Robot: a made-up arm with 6 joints.
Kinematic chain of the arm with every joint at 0, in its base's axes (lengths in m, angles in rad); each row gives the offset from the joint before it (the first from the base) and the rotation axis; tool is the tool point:
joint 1: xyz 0 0 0.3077 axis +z
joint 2: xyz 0 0 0 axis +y
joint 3: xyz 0 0 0.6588 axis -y
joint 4: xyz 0 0 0 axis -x
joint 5: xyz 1.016 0 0 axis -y
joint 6: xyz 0 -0.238 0 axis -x
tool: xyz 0 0 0
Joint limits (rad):
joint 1: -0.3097..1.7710
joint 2: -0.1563..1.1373
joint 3: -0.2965..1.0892
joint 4: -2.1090..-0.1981
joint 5: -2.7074..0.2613
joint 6: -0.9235..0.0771
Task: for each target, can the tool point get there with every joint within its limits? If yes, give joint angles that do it. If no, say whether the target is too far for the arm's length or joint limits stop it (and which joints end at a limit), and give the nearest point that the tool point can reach.
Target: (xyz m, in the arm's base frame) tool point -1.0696 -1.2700 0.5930
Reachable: no: joint limits stop it (at a limit: joint 1, joint 2, joint 3) | nearest point 0.7821 -0.4907 0.7521 | short by 2.015 m
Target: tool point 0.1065 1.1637 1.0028
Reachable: yes | joints 1.5734 0.1937 0.4456 -1.0926 -2.0432 -0.7515
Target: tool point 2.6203 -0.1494 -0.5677
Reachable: no: too far | nearest point 1.5026 -0.0857 0.0687 | short by 1.288 m
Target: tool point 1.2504 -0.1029 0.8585
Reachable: yes | joints -0.0517 0.3304 0.4882 -1.4097 -0.8455 -0.2361
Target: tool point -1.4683 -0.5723 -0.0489
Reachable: no: joint limits stop it (at a limit: joint 1, joint 2, joint 3, joint 4) | nearest point -0.2258 0.4992 -0.4500 | short by 1.689 m
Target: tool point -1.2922 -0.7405 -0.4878
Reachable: no: joint limits stop it (at a limit: joint 1, joint 2, joint 3, joint 4) | nearest point -0.2258 0.4992 -0.4500 | short by 1.636 m
